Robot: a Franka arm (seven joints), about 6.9 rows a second.
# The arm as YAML. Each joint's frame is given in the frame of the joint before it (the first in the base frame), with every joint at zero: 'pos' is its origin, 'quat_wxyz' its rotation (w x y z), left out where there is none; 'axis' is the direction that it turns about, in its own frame. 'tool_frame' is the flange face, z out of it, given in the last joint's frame.
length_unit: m
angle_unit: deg
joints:
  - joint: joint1
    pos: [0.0, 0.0, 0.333]
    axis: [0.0, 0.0, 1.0]
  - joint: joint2
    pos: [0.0, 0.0, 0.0]
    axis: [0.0, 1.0, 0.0]
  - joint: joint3
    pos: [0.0, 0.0, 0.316]
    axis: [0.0, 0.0, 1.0]
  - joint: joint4
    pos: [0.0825, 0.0, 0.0]
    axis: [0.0, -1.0, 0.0]
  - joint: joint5
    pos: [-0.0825, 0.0, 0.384]
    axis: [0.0, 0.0, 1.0]
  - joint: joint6
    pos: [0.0, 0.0, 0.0]
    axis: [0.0, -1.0, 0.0]
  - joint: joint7
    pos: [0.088, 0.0, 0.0]
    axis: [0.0, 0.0, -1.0]
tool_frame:
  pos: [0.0, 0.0, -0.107]
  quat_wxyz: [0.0, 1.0, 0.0, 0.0]
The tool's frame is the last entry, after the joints.
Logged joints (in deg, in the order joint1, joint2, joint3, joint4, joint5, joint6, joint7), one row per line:
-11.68 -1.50 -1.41 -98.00 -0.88 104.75 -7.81
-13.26 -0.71 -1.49 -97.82 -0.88 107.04 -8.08
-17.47 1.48 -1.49 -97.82 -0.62 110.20 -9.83
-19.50 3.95 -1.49 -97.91 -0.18 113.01 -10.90
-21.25 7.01 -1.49 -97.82 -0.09 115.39 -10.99
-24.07 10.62 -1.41 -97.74 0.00 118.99 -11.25
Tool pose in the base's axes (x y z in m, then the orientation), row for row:
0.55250 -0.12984 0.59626 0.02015 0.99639 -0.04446 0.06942
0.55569 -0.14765 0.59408 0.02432 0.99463 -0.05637 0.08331
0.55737 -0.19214 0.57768 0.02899 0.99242 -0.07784 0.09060
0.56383 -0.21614 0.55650 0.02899 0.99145 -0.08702 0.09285
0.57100 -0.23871 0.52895 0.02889 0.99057 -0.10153 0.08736
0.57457 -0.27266 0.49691 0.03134 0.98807 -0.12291 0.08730
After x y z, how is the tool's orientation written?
As a quaternion, w x y z.
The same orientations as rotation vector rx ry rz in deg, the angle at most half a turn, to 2 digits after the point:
177.09 -7.90 12.34
176.31 -9.99 14.77
175.41 -13.76 16.01
175.24 -15.38 16.41
175.10 -17.95 15.44
174.39 -21.69 15.41

